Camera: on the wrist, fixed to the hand. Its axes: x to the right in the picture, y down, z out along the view.
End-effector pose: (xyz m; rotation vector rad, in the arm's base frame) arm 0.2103 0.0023 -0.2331 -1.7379 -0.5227 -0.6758
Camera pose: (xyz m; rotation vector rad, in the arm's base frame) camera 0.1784 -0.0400 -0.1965 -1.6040 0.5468 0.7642
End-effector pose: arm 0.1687 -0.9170 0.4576 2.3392 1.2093 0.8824
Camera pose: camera 0.1118 -0.8938 0.4771 -2.8530 0.8548 -0.5290
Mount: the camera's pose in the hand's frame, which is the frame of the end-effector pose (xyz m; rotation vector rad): 0.0012 -0.0360 -0.0534 0.1246 -0.3910 1.5279
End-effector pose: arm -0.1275 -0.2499 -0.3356 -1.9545 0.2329 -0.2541
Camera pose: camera -0.1399 -0.2835 -0.2821 -1.1992 1.2777 1.0530
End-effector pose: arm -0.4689 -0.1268 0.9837 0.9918 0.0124 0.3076
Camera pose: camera -0.4668 -0.1009 0.9248 1.0028 -1.1340 1.5001
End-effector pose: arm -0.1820 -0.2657 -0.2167 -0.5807 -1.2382 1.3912
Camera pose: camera -0.1208 -0.2527 -0.2015 1.1866 0.7903 -2.5963
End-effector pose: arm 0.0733 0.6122 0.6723 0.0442 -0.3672 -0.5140
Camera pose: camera 0.0762 0.5776 0.6181 -0.2136 -0.6907 1.0288
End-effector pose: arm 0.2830 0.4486 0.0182 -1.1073 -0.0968 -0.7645
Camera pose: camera 0.2467 0.3955 0.0213 -0.8745 0.3489 0.8114
